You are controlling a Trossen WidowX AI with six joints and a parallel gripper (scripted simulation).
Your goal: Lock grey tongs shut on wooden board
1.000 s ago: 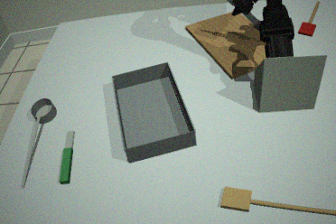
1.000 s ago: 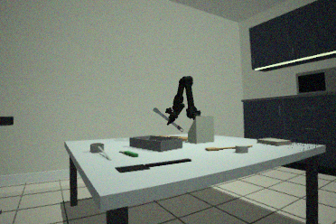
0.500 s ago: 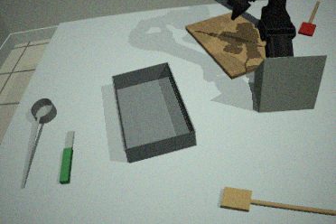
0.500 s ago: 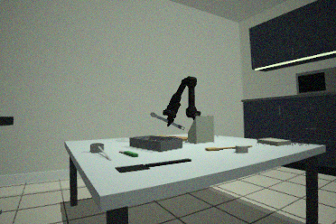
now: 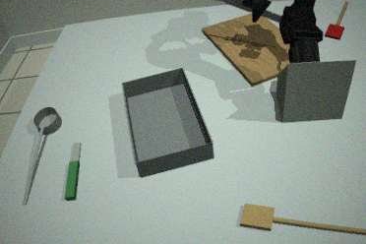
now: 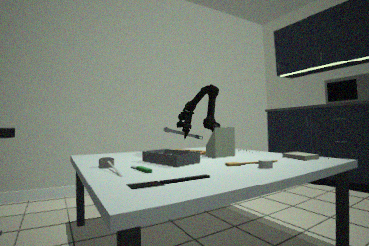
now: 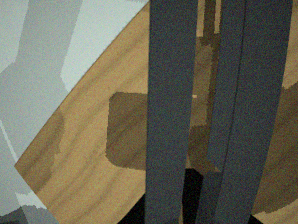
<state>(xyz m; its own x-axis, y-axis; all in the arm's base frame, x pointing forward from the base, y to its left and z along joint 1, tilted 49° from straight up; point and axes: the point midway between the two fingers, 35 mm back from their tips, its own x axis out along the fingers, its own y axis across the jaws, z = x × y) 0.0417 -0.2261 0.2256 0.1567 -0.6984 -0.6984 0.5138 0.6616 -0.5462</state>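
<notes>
Now: the wooden board 100 mm below my gripper tip, 20 mm to the right of it and 10 mm behind it. Also, from my gripper tip: roasting tin 310 mm ahead, 290 mm to the left, 80 mm below; green-handled tool 550 mm ahead, 400 mm to the left, 100 mm below; red scraper 350 mm behind, 100 mm to the right, 100 mm below.
</notes>
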